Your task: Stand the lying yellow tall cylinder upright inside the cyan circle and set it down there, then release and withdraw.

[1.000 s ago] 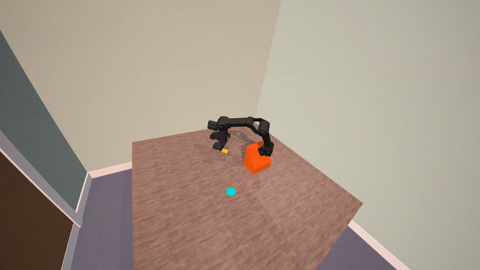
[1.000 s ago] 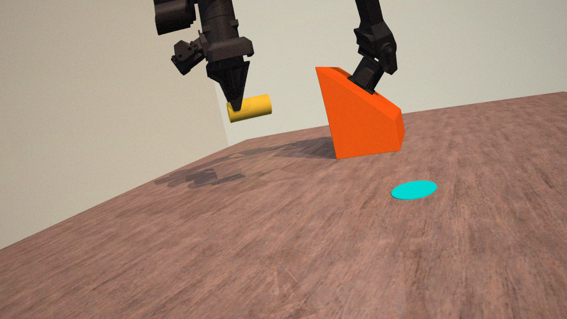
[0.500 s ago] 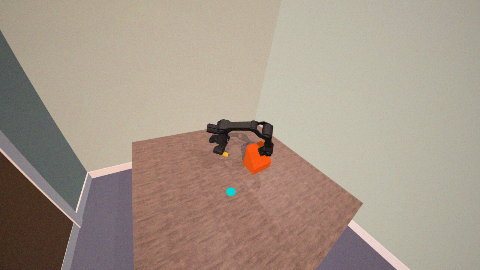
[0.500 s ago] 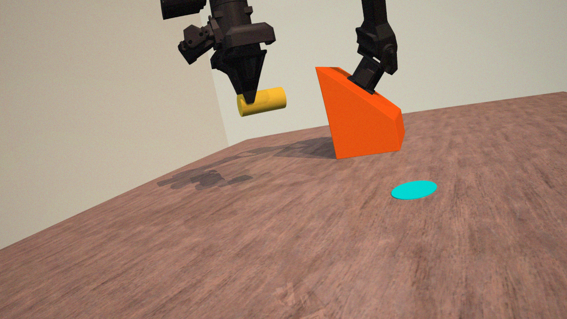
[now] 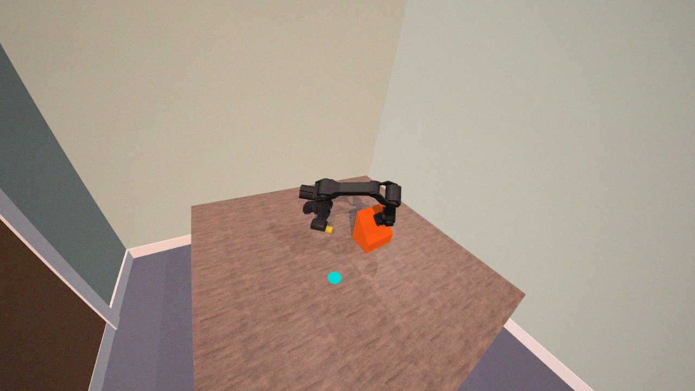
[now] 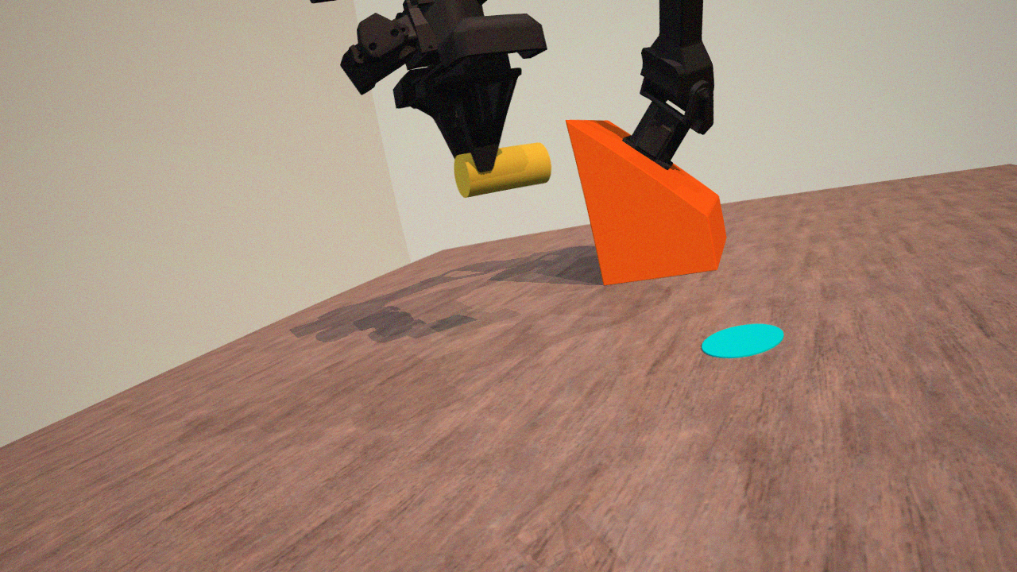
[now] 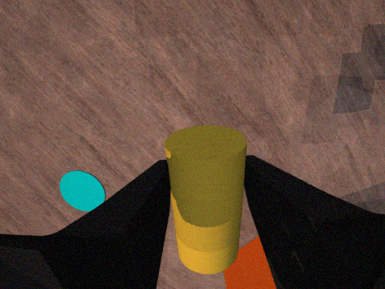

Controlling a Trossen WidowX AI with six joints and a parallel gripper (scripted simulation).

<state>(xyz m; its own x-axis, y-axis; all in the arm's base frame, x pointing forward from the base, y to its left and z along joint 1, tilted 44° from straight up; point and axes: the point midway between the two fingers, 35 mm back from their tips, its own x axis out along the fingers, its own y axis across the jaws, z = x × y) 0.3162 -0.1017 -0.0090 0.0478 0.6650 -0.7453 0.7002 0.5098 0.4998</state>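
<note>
The cyan circle lies 3 cm ahead of my gripper tip, 17 cm to the left of it and 14 cm below it. The rest, counted from my gripper tip: yellow cylinder 1 cm behind, 1 cm to the left.
</note>
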